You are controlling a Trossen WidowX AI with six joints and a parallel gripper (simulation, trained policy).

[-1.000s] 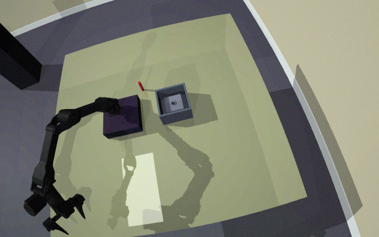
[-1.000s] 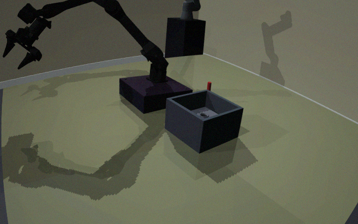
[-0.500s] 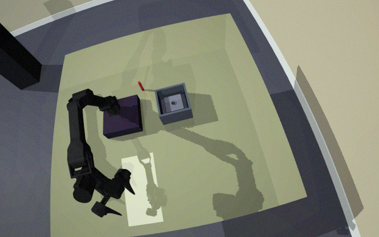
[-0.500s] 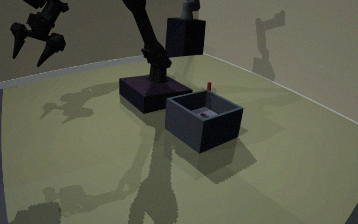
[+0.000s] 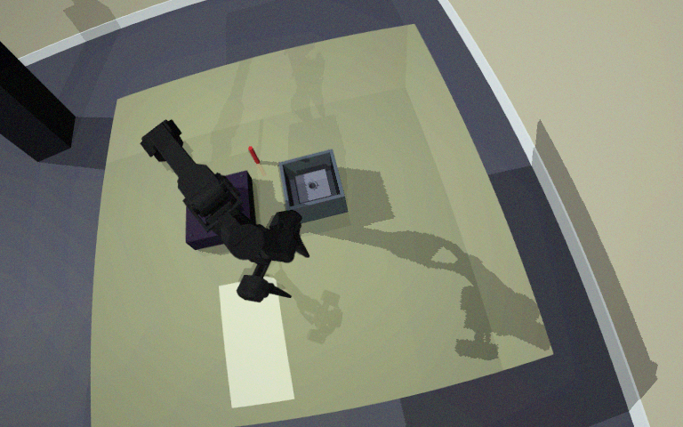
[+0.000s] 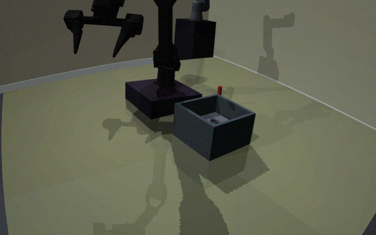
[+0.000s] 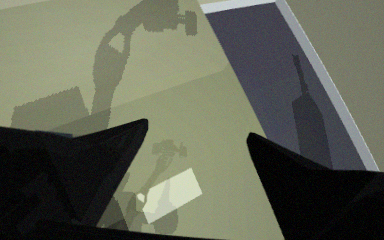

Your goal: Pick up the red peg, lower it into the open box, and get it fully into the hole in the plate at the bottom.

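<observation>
Now: gripper tip 500 mm to the right of the red peg, 230 mm above it and 80 mm past it. Also, from my gripper tip: grey-blue box: 320 mm to the left, 250 mm below, 70 mm ahead; plate: 320 mm to the left, 230 mm below, 70 mm ahead.
</observation>
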